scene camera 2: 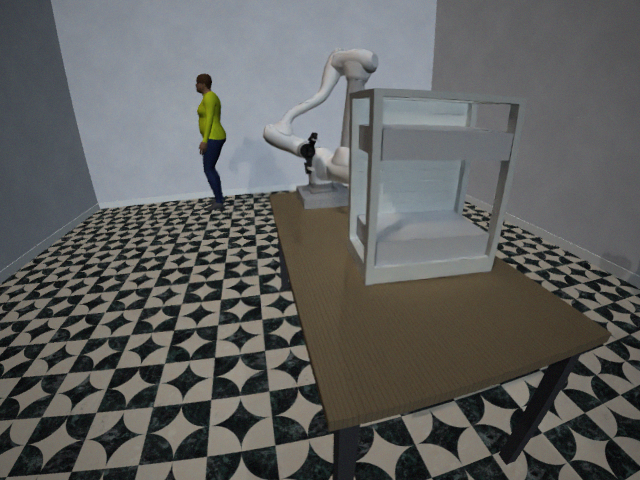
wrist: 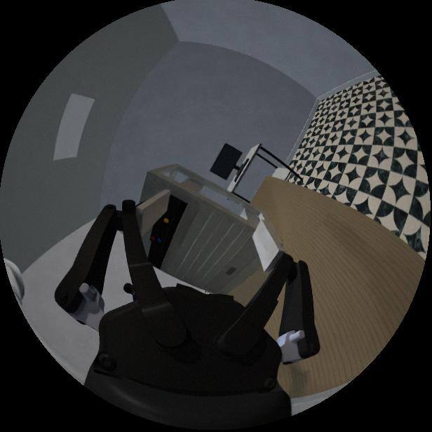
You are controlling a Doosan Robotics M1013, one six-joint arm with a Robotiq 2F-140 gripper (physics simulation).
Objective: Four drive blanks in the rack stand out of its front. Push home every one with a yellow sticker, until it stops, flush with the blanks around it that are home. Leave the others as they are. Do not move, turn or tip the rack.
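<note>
The pale rack (scene camera 2: 370, 206) (wrist: 202, 242) stands upright on the table; in the scene view its front is turned away and hidden. In the wrist view a black bay crosses the front, partly covered by a finger pad. A yellow sticker (wrist: 166, 220), a red sticker (wrist: 152, 238) and a blue sticker (wrist: 159, 240) show on dark blanks there. A fourth standing-out blank cannot be made out, nor how far each stands out. My gripper (scene camera 2: 309, 151) (wrist: 213, 214) is open and empty, apart from the rack, in front of its face.
The brown table (scene camera 2: 413, 330) (wrist: 345, 265) runs under the rack and past its side. The robot's base (scene camera 2: 323, 197) stands at the table's far end. A person in a yellow-green top (scene camera 2: 209, 116) stands on the floor beyond. A monitor (wrist: 226, 161) stands on a desk behind the rack.
</note>
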